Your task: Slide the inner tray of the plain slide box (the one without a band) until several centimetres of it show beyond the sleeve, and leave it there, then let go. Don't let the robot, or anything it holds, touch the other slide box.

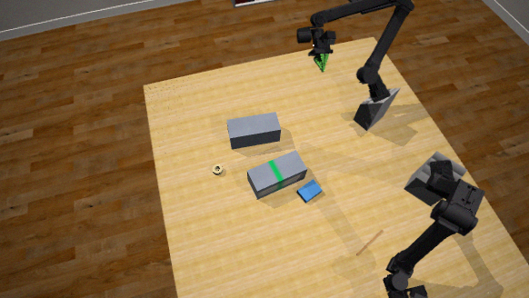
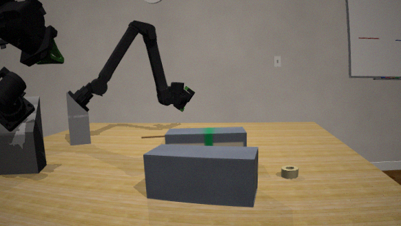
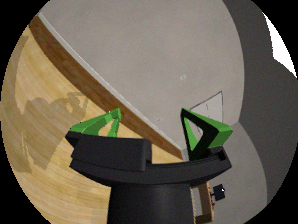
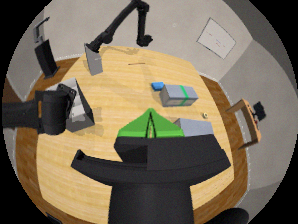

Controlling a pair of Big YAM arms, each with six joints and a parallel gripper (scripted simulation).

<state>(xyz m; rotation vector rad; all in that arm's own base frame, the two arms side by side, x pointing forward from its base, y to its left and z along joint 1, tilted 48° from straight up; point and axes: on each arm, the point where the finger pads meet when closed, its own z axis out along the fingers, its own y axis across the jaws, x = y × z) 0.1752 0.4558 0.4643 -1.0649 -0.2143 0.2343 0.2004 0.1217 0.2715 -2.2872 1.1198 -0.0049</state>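
The plain grey slide box is 14 cm ahead of my left hand, 107 cm to the right of it and 12 cm below it. Also, from my left hand: blue flat block (2 cm ahead, 67 cm to the right, 15 cm below); then thin wooden stick (12 cm behind, 34 cm to the right, 16 cm below).
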